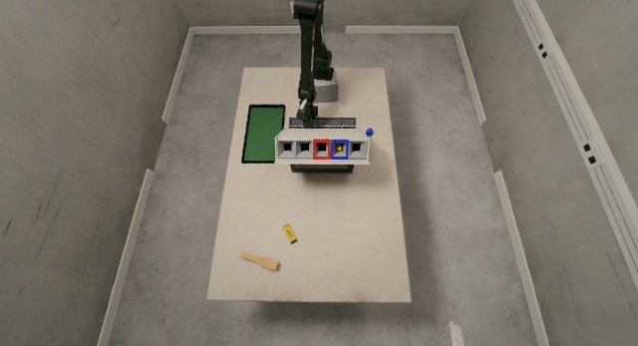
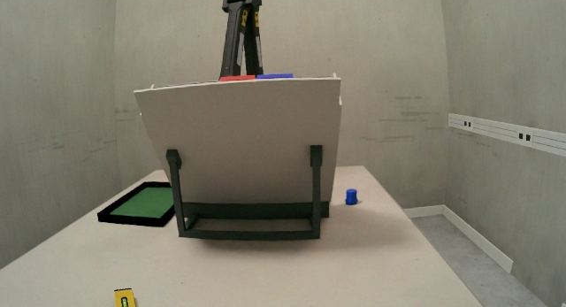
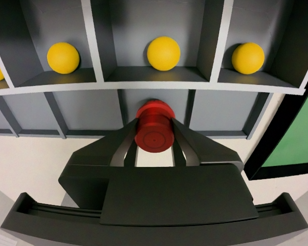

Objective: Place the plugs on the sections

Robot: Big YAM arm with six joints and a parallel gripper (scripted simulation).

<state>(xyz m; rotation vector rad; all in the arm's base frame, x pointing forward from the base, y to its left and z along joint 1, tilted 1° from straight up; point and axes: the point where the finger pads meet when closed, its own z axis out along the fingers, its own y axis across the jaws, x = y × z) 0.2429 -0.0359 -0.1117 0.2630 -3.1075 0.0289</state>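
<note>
The blue plug is 1 cm ahead of my hand, 35 cm to the left of it and 2 cm below it. Round my hand: green marble tray (11 cm ahead, 24 cm to the right, 3 cm below); red plug (right at my hand); cover (17 cm ahead, 10 cm to the left, 17 cm above).
</note>
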